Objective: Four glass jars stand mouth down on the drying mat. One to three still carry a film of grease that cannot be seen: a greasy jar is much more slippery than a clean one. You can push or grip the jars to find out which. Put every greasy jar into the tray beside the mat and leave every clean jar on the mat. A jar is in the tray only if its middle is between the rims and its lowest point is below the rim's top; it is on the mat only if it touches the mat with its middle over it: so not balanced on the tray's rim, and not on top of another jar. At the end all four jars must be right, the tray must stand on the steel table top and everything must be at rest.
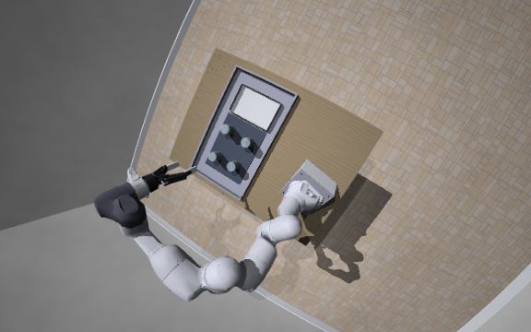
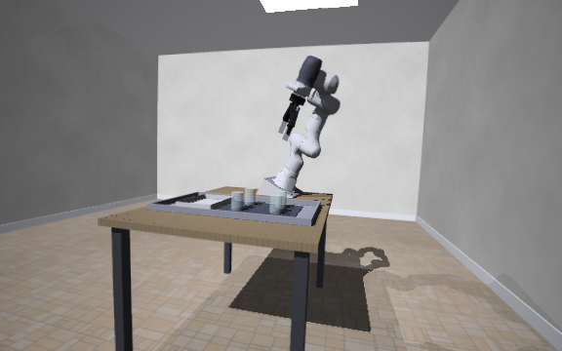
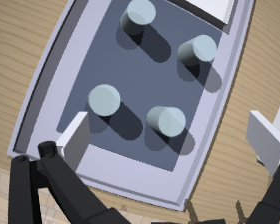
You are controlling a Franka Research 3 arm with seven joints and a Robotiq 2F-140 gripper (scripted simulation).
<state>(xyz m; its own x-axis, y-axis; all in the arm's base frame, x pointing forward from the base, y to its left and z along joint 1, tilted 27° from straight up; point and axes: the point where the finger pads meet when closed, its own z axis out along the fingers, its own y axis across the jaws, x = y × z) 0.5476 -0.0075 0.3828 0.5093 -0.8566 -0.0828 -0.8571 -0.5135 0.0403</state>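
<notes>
My gripper is now 4 cm past the dark drying mat, 12 cm to the left of it and 39 cm above it. The rest, counted from my hand: white tray (1 cm behind, 44 cm to the right, 38 cm below).
</notes>
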